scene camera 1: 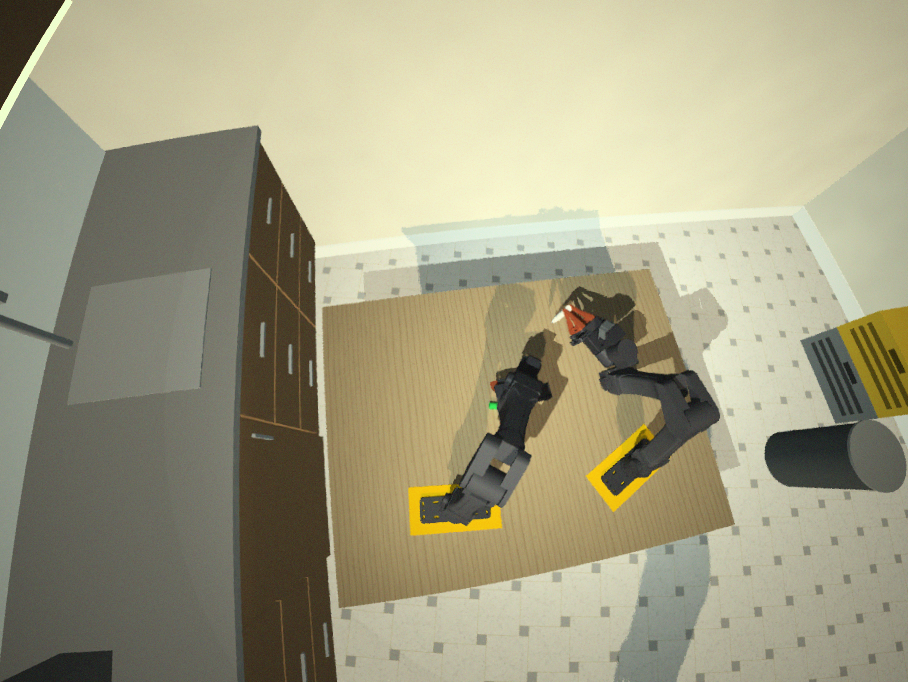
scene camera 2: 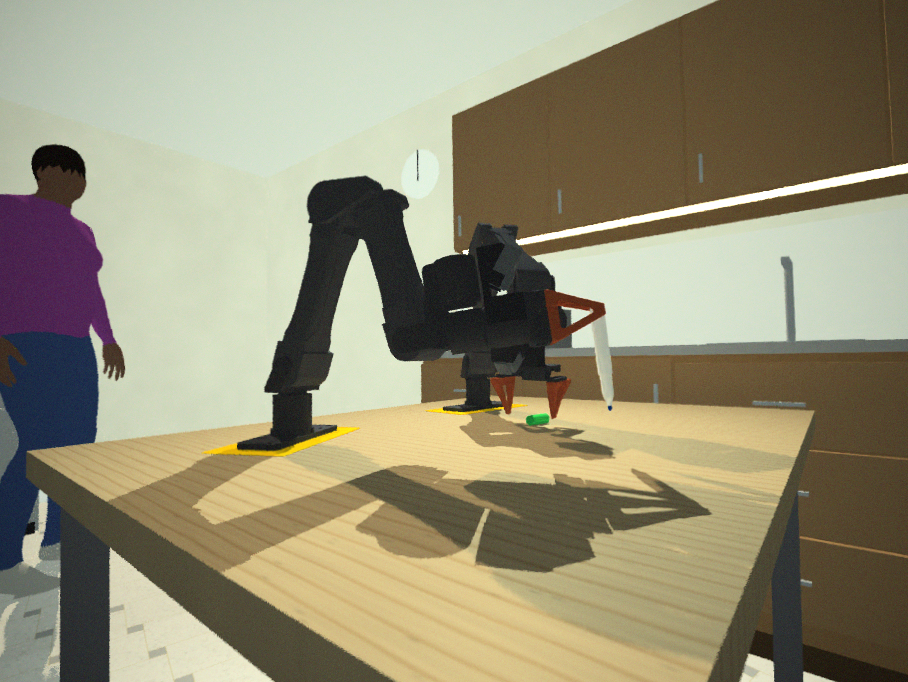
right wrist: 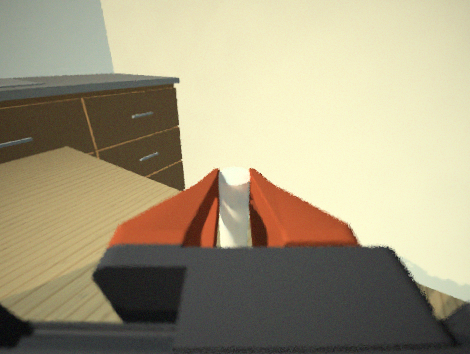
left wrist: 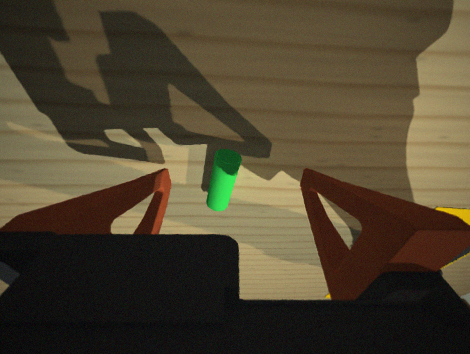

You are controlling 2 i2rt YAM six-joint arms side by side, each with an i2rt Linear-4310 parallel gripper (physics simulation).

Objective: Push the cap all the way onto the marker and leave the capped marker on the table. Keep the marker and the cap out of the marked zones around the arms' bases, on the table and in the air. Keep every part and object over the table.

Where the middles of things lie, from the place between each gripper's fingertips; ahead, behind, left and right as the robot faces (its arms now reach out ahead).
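Labels:
The green cap point(left wrist: 226, 164) is 1 cm below my left hand, 1 cm ahead of it and 1 cm to the left of it. I also see the white marker point(scene camera 2: 599, 329), which is 11 cm above my left hand, 22 cm ahead of it and 22 cm to the right of it.
From my right hand, the white marker is 6 cm below. The green cap is 18 cm below my right hand, 23 cm to the left of it and 21 cm behind it.

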